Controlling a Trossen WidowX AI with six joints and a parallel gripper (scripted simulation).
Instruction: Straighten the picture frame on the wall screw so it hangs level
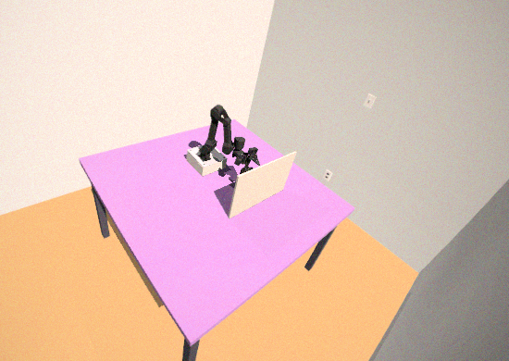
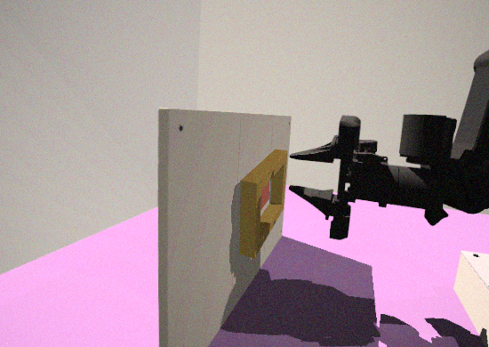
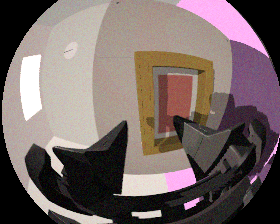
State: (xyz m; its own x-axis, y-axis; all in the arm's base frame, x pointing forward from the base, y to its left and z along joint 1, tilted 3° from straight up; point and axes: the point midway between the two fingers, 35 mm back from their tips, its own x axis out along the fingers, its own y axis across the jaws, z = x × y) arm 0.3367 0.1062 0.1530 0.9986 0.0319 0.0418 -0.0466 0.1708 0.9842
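My gripper tip is now 5 cm short of the yellow picture frame and 5 cm above it. Round my gripper tip: upright wall panel 6 cm below, 6 cm ahead, 1 cm to the left.
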